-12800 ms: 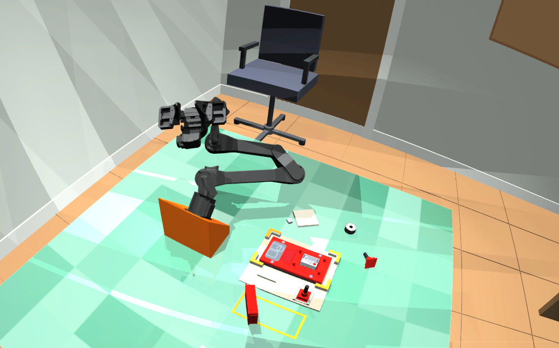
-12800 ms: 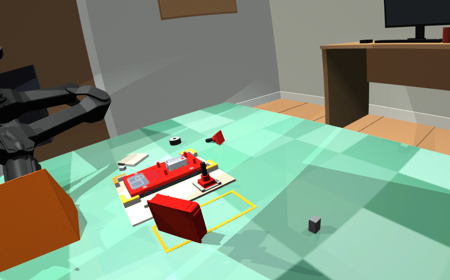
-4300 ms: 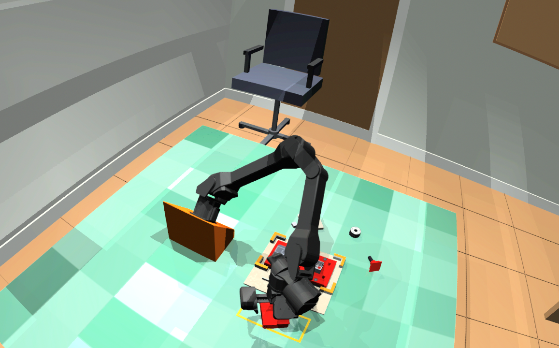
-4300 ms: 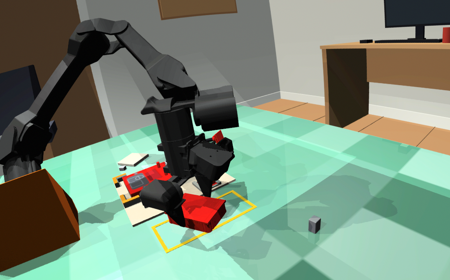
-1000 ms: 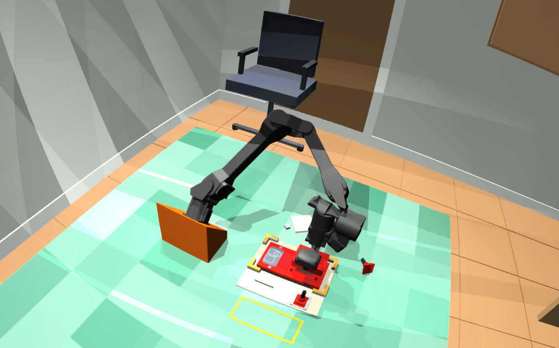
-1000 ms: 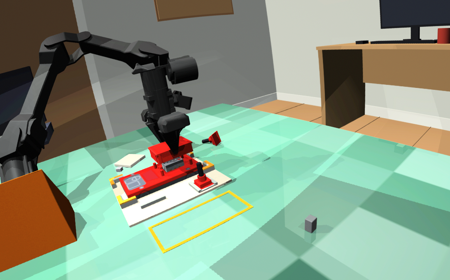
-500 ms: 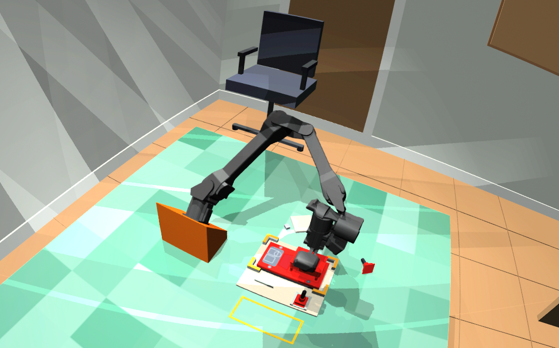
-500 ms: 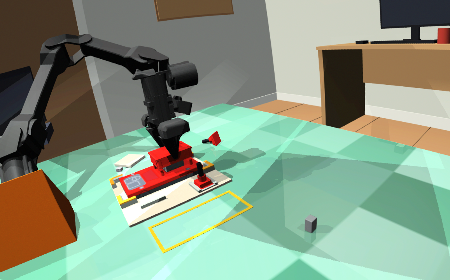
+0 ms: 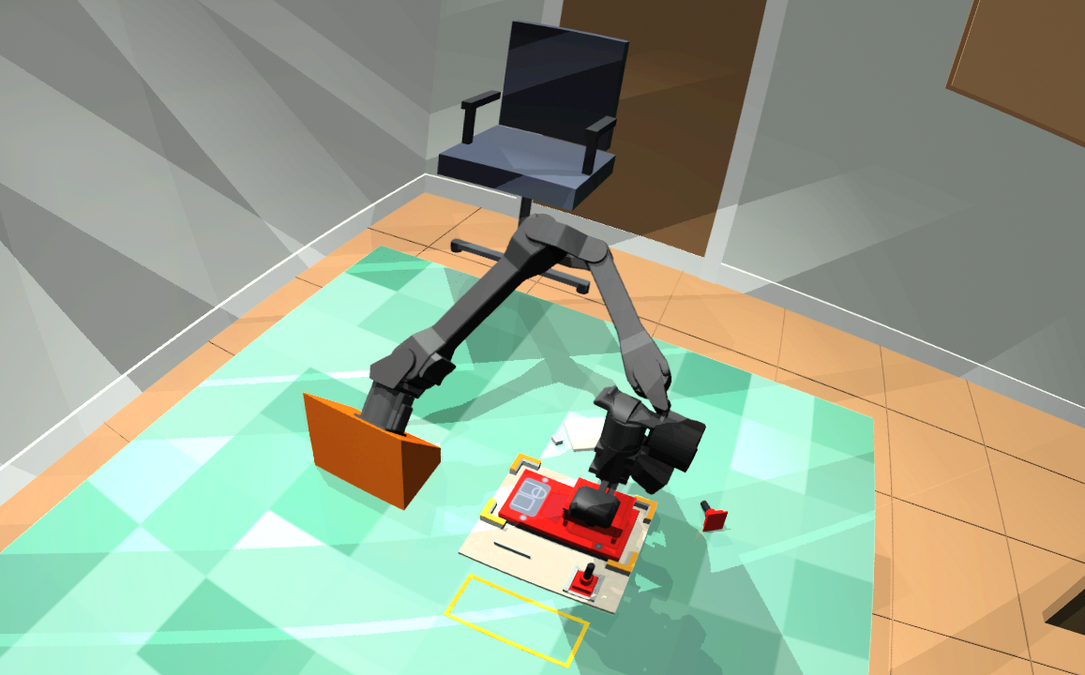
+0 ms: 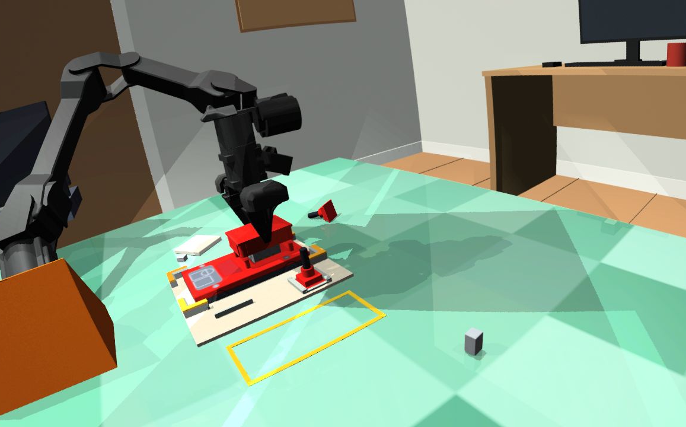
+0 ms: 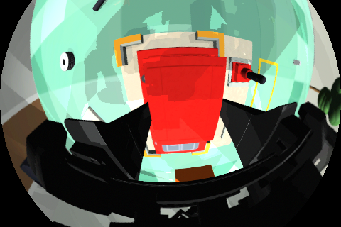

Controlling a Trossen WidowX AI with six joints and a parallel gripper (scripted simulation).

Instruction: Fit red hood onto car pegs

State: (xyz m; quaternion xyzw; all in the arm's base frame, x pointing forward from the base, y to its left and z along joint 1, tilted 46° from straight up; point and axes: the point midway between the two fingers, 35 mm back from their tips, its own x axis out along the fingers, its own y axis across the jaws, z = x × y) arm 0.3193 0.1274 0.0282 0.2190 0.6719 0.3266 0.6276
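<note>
My gripper tip is 1 cm to the right of the grey engine block and 3 cm above it. The rest, counted from my gripper tip: thin white bar (6 cm behind, 41 cm to the right, 5 cm below); white plate (10 cm behind, 19 cm to the left, 5 cm below); red hood (1 cm above).
</note>
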